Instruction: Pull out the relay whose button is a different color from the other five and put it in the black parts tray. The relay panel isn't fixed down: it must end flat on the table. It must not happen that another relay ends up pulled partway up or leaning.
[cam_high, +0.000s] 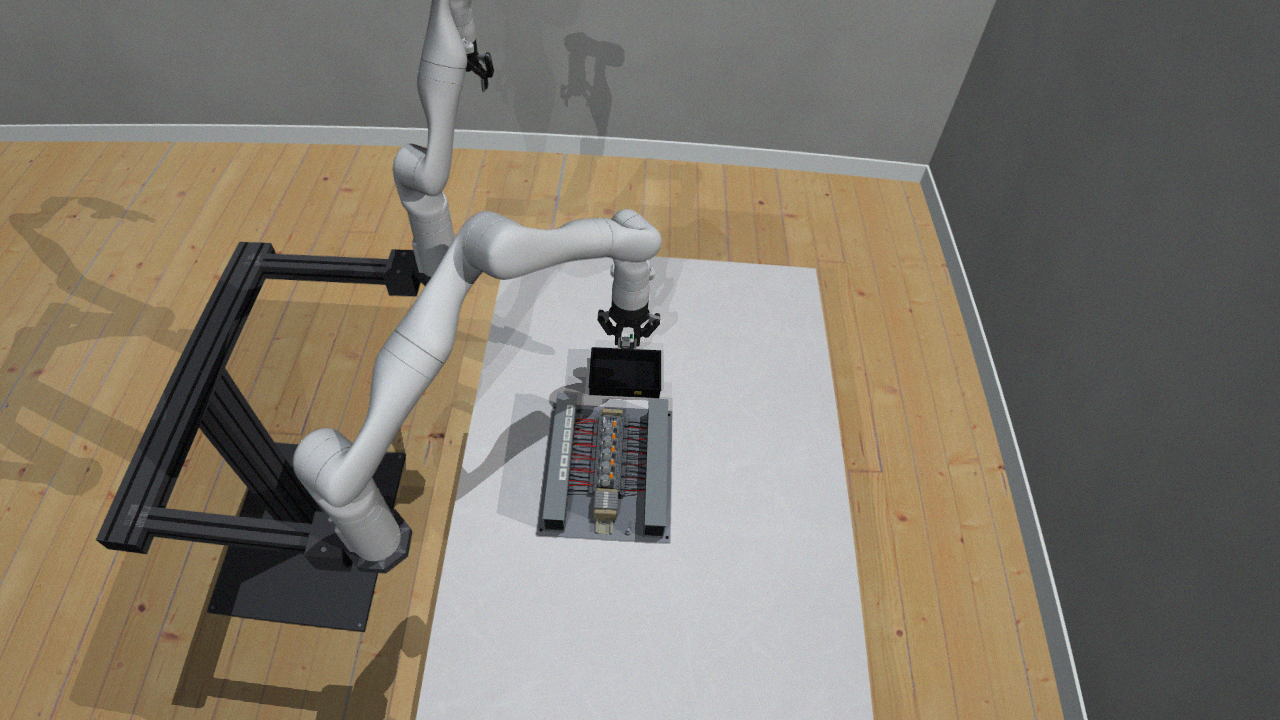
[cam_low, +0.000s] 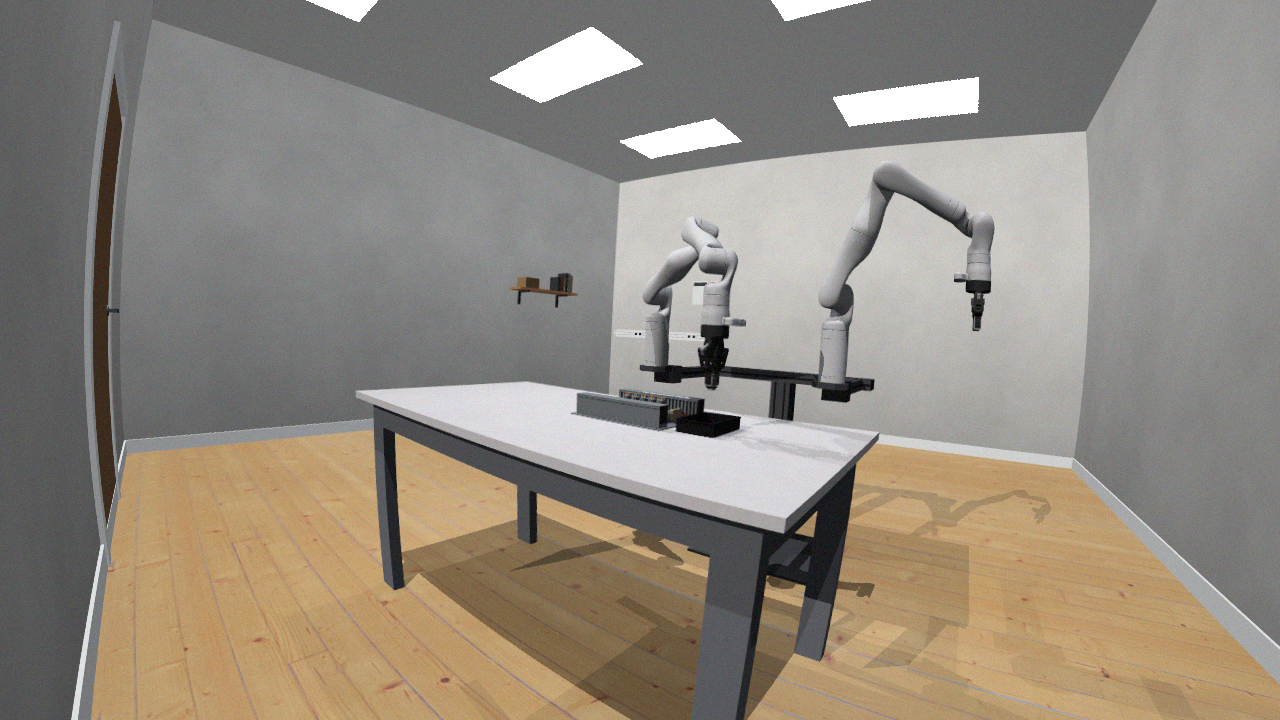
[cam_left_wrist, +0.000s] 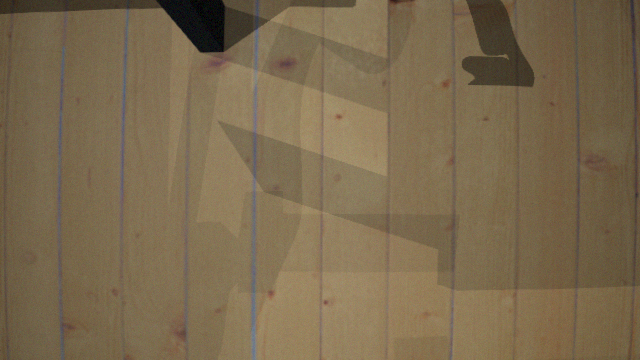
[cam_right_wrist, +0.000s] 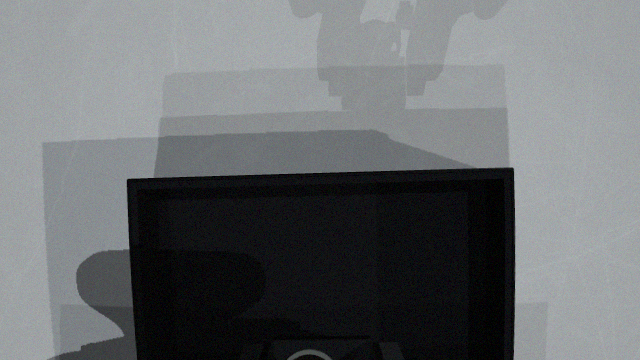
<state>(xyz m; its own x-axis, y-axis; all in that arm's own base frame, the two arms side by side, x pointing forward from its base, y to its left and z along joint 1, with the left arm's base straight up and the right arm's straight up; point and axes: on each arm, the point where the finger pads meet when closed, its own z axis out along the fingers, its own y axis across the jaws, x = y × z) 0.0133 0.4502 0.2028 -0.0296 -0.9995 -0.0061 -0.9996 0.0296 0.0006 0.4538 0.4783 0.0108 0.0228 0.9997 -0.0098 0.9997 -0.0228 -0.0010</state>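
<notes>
My right gripper is now 120 mm above the black parts tray. The rest, counted from my right hand: green-button relay 10 mm below; then relay panel 250 mm to the right, 110 mm below, 30 mm behind.
</notes>
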